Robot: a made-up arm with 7 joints. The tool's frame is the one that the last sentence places.
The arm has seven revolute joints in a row. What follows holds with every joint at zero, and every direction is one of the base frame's. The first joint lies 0.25 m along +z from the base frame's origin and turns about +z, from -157.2 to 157.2 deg. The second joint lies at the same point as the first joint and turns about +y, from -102.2 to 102.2 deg. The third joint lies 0.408 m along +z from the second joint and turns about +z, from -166.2 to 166.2 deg. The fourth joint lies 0.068 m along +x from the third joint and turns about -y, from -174.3 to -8.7 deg. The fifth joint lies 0.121 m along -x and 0.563 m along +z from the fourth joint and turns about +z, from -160.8 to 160.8 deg. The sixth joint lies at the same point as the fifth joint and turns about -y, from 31.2 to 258.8 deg. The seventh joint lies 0.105 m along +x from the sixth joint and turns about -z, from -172.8 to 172.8 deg. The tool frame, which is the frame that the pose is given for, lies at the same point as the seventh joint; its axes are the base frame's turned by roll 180, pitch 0 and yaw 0 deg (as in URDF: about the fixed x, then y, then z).
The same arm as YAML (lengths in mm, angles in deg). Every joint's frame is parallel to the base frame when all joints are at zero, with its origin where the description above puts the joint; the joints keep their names.
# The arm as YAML. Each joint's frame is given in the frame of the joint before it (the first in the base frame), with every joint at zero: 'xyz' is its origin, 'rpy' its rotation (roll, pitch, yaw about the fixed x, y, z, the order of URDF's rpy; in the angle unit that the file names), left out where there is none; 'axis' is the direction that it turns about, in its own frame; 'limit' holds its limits. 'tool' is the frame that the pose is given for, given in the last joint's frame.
units:
  length: mm
  angle: deg
joints:
  - name: joint 1
    type: revolute
    origin:
      xyz: [0.0, 0.0, 250.0]
    axis: "+z"
    limit:
      lower: -157.2
      upper: 157.2
  - name: joint 2
    type: revolute
    origin:
      xyz: [0.0, 0.0, 0.0]
    axis: "+y"
    limit:
      lower: -102.2
      upper: 102.2
  - name: joint 3
    type: revolute
    origin:
      xyz: [0.0, 0.0, 408.0]
    axis: "+z"
    limit:
      lower: -166.2
      upper: 166.2
  - name: joint 4
    type: revolute
    origin:
      xyz: [68.0, 0.0, 0.0]
    axis: "-y"
    limit:
      lower: -174.3
      upper: -8.7
  - name: joint 5
    type: revolute
    origin:
      xyz: [-121.0, 0.0, 563.0]
    axis: "+z"
    limit:
      lower: -160.8
      upper: 160.8
  - name: joint 6
    type: revolute
    origin:
      xyz: [0.0, 0.0, 0.0]
    axis: "-y"
    limit:
      lower: 31.2
      upper: 258.8
  - name: joint 7
    type: revolute
    origin:
      xyz: [105.0, 0.0, 0.0]
    axis: "-z"
    limit:
      lower: -172.8
      upper: 172.8
tool:
  origin:
    xyz: [0.0, 0.0, 0.0]
    rpy: [180.0, 0.0, 0.0]

